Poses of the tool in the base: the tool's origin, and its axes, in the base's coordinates. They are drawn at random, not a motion.
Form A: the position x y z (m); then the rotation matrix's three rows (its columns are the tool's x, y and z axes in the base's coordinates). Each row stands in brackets.
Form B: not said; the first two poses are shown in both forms.
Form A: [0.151 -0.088 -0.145], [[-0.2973 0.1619 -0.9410], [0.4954 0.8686 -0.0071], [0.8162 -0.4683 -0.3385]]
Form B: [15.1 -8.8 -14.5], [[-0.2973 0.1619 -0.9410], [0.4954 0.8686 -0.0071], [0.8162 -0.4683 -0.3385]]
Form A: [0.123 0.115 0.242], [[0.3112 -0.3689 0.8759], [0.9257 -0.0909 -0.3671], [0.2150 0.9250 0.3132]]
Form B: [12.3 11.5 24.2], [[0.3112 -0.3689 0.8759], [0.9257 -0.0909 -0.3671], [0.2150 0.9250 0.3132]]
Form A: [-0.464 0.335 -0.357], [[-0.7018 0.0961 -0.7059], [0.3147 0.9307 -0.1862], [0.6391 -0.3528 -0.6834]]
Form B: [-46.4 33.5 -35.7], [[-0.7018 0.0961 -0.7059], [0.3147 0.9307 -0.1862], [0.6391 -0.3528 -0.6834]]
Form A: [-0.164 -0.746 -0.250], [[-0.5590 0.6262 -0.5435], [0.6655 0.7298 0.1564], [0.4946 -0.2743 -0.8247]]
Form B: [-16.4 -74.6 -25.0], [[-0.5590 0.6262 -0.5435], [0.6655 0.7298 0.1564], [0.4946 -0.2743 -0.8247]]
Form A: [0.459 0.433 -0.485], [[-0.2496 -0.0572 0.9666], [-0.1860 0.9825 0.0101], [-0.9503 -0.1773 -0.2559]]
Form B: [45.9 43.3 -48.5], [[-0.2496 -0.0572 0.9666], [-0.1860 0.9825 0.0101], [-0.9503 -0.1773 -0.2559]]
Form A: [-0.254 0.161 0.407], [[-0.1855 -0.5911 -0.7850], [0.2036 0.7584 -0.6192], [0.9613 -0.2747 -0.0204]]
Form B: [-25.4 16.1 40.7], [[-0.1855 -0.5911 -0.7850], [0.2036 0.7584 -0.6192], [0.9613 -0.2747 -0.0204]]
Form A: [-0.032 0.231 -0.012], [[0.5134 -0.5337 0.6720], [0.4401 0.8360 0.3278], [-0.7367 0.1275 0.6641]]
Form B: [-3.2 23.1 -1.2], [[0.5134 -0.5337 0.6720], [0.4401 0.8360 0.3278], [-0.7367 0.1275 0.6641]]
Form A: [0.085 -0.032 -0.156], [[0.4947 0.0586 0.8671], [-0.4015 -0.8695 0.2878], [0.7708 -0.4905 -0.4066]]
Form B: [8.5 -3.2 -15.6], [[0.4947 0.0586 0.8671], [-0.4015 -0.8695 0.2878], [0.7708 -0.4905 -0.4066]]
